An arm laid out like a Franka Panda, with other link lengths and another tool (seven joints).
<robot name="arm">
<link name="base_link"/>
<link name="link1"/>
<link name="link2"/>
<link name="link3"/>
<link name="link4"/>
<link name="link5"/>
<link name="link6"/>
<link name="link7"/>
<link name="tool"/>
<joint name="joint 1" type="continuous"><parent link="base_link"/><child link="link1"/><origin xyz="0.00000 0.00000 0.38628" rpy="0.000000 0.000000 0.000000"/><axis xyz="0 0 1"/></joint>
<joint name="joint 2" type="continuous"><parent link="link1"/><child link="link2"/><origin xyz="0.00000 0.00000 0.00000" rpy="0.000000 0.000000 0.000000"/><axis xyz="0 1 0"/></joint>
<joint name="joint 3" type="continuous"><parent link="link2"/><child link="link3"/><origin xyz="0.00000 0.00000 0.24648" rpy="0.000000 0.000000 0.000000"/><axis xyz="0 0 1"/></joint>
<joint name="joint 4" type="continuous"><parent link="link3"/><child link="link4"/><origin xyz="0.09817 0.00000 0.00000" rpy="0.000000 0.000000 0.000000"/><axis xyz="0 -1 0"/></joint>
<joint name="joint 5" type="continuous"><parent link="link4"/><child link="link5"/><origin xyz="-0.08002 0.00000 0.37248" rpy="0.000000 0.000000 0.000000"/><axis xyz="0 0 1"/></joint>
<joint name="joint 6" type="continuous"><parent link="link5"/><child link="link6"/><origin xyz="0.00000 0.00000 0.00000" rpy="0.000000 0.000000 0.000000"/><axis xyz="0 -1 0"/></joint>
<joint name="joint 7" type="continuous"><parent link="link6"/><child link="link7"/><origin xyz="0.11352 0.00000 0.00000" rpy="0.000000 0.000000 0.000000"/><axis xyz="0 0 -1"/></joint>
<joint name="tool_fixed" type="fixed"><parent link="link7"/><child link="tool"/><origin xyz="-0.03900 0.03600 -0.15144" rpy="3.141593 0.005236 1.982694"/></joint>
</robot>
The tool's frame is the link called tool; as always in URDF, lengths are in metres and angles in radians. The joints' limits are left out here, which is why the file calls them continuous.
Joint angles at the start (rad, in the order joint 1, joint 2, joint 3, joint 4, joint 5, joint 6, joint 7): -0.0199 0.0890 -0.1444 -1.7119 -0.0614 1.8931 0.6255
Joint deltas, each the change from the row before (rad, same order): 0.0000 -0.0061 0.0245 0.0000 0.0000 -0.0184 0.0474; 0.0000 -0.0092 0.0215 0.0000 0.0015 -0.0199 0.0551; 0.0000 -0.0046 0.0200 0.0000 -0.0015 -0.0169 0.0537; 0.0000 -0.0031 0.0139 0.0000 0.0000 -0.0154 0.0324; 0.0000 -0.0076 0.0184 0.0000 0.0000 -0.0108 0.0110; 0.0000 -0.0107 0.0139 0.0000 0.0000 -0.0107 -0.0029; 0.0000 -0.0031 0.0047 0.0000 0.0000 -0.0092 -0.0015; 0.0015 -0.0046 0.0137 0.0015 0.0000 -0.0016 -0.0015; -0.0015 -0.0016 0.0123 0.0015 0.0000 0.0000 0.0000; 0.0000 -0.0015 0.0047 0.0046 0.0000 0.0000 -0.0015; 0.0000 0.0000 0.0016 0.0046 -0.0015 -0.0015 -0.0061; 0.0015 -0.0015 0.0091 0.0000 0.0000 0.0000 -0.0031
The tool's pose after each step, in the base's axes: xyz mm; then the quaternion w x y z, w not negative. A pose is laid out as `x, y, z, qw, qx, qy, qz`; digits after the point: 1 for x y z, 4 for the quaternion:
616.1, -39.7, 473.5, 0.0540, 0.8279, 0.5583, 0.0050
616.1, -26.2, 477.1, 0.0487, 0.8378, 0.5438, 0.0040
616.5, -14.2, 478.0, 0.0445, 0.8471, 0.5295, 0.0008
615.8, -5.8, 478.1, 0.0404, 0.8523, 0.5215, -0.0029
614.1, 5.4, 481.6, 0.0389, 0.8506, 0.5244, -0.0032
611.2, 13.9, 486.8, 0.0385, 0.8463, 0.5312, -0.0028
609.4, 16.7, 487.6, 0.0367, 0.8448, 0.5337, -0.0051
608.5, 25.9, 491.0, 0.0377, 0.8404, 0.5406, -0.0029
608.2, 32.4, 492.8, 0.0384, 0.8375, 0.5451, -0.0012
608.4, 35.2, 496.0, 0.0400, 0.8358, 0.5476, 0.0014
608.4, 36.0, 498.0, 0.0415, 0.8336, 0.5508, 0.0022
607.7, 42.4, 498.9, 0.0418, 0.8298, 0.5565, 0.0031

